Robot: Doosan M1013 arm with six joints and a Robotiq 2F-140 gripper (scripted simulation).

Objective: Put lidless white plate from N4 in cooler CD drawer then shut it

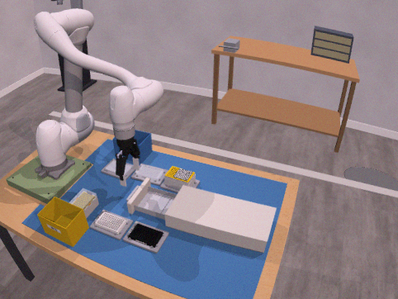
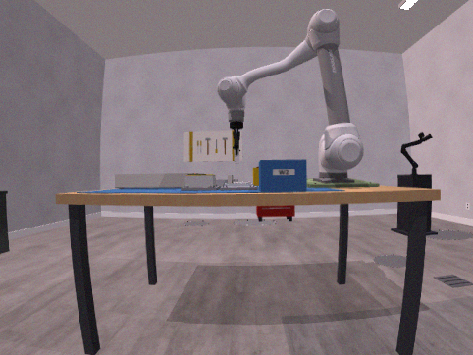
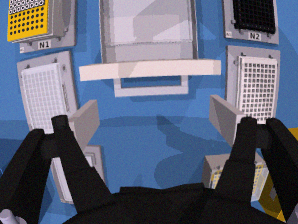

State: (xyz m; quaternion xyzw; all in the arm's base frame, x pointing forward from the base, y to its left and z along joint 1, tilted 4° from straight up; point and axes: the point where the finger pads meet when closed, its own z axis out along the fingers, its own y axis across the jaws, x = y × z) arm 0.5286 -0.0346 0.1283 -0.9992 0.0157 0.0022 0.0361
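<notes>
The white plate is 190 mm to the right of my hand, 140 mm below it and 20 mm behind it. Also, from my hand: nest: 190 mm to the right, 150 mm below, 20 mm behind; then drawer: 160 mm ahead, 130 mm below; then black plate: 200 mm to the right, 160 mm ahead, 140 mm below.
</notes>
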